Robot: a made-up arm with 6 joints.
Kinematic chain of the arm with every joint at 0, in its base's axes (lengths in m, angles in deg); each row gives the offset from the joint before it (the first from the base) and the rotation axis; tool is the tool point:
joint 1: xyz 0 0 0.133 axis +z
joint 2: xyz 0 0.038 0 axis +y
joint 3: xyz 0 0 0.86 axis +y
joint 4: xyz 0 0 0.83 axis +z
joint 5: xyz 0 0 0 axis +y
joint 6: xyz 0 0 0.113 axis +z
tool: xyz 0 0 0
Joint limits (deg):
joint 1: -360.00..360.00
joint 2: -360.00..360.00
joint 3: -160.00..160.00
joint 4: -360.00..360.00
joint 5: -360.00..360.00
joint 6: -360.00..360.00
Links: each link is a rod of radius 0.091 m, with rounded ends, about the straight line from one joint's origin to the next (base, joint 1, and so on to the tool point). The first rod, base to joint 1, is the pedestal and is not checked.
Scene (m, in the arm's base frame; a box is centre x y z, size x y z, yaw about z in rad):
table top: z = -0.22
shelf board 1: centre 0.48 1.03 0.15 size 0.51 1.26 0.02 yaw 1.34
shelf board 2: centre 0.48 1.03 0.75 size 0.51 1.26 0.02 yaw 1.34
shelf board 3: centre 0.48 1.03 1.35 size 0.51 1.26 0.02 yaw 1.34
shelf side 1: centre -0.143 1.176 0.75 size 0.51 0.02 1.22 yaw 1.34
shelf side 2: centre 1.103 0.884 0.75 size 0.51 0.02 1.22 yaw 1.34
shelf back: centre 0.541 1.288 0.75 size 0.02 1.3 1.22 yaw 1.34
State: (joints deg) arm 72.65 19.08 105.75 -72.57 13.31 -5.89
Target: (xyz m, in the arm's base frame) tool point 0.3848 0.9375 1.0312
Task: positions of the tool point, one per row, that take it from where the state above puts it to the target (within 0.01 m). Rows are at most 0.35 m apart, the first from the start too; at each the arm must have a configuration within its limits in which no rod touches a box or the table.
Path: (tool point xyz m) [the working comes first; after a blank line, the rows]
Joints at the target: 66.88 4.93 82.11 -73.21 12.73 -5.89
Straight joint move there: touches shelf board 2.

1: 0.2595 0.8160 0.4209
2: 0.2107 0.6241 0.4026
3: 0.2809 0.6455 0.7058
4: 0.2924 0.5443 1.0312
5: 0.3470 0.7350 1.0538
6: 0.3848 0.9374 1.0312

